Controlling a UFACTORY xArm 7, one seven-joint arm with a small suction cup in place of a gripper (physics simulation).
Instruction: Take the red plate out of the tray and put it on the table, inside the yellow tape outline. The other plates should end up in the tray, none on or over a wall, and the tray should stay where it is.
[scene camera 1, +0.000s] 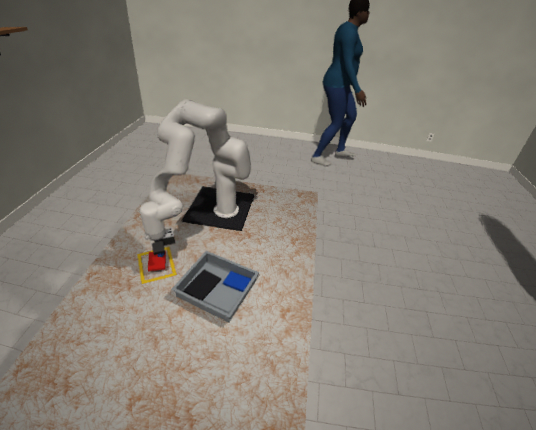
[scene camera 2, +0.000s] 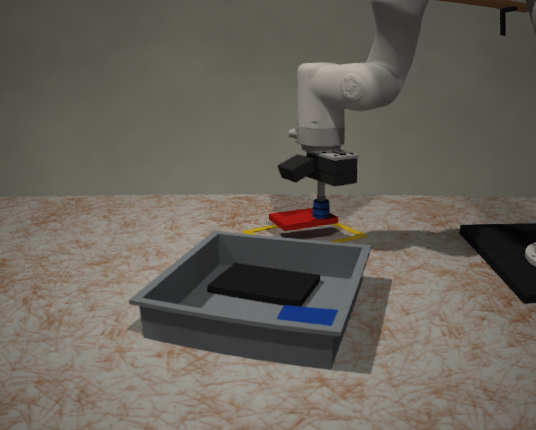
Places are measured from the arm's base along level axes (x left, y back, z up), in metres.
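Pixels of known places: hand, tool point: (scene camera 1: 161, 256) (scene camera 2: 320, 222); arm's base, link origin: (scene camera 1: 226, 210).
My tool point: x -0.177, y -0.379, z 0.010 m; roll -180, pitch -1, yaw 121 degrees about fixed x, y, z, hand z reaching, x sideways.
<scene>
For each thing: its top centre in the pictures, then the offset to it from my tool point. "spot": a spot on its surface instead.
- red plate, top centre: (scene camera 2: 303, 215) (scene camera 1: 156, 259) dx -0.004, dy -0.029, dz +0.011 m
- yellow tape outline, surface spot: (scene camera 2: 260, 229) spot: dx -0.037, dy -0.101, dz -0.025 m
- black plate, top centre: (scene camera 2: 265, 280) (scene camera 1: 202, 284) dx +0.209, dy -0.089, dz -0.014 m
- blue plate, top centre: (scene camera 2: 303, 327) (scene camera 1: 238, 280) dx +0.339, dy -0.045, dz -0.012 m
- grey tray, top centre: (scene camera 2: 263, 271) (scene camera 1: 216, 280) dx +0.267, dy -0.089, dz +0.024 m
The red plate (scene camera 1: 156, 262) (scene camera 2: 300, 219) hangs from my suction cup (scene camera 1: 160, 254) (scene camera 2: 321, 209), which holds it near one end. It is almost level, low over the table, with a narrow gap and a shadow under it in scene camera 2. In scene camera 1 it appears within the yellow tape outline (scene camera 1: 140, 268) (scene camera 2: 260, 229). A black plate (scene camera 1: 202, 284) (scene camera 2: 265, 284) and a blue plate (scene camera 1: 237, 281) (scene camera 2: 307, 315) lie inside the grey tray (scene camera 1: 202, 305) (scene camera 2: 235, 330), neither on a wall. The tray's near wall hides part of the blue plate in scene camera 2.
The tray stands close beside the outline, its walls below my arm. The black base mat (scene camera 1: 200, 215) (scene camera 2: 505, 260) lies under my arm's base. A person (scene camera 1: 342, 75) is by the back wall, well away from the arm.
</scene>
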